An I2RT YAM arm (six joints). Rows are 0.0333 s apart.
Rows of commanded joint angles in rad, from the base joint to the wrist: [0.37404 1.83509 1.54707 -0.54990 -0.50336 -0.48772]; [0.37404 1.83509 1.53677 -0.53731 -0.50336 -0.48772]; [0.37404 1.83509 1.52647 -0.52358 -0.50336 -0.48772]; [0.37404 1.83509 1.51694 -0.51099 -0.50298 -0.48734]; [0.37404 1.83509 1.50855 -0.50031 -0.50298 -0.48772]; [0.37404 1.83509 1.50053 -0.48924 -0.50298 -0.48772]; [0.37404 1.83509 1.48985 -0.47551 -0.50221 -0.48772]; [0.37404 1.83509 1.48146 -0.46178 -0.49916 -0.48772]
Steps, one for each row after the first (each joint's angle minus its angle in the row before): [0.00000 0.00000 -0.01030 0.01259 0.00000 0.00000]; [0.00000 0.00000 -0.01030 0.01373 0.00000 0.00000]; [0.00000 0.00000 -0.00953 0.01259 0.00038 0.00038]; [0.00000 0.00000 -0.00839 0.01068 0.00000 -0.00038]; [0.00000 0.00000 -0.00802 0.01107 0.00000 0.00000]; [0.00000 0.00000 -0.01068 0.01373 0.00077 0.00000]; [0.00000 0.00000 -0.00839 0.01373 0.00305 0.00000]
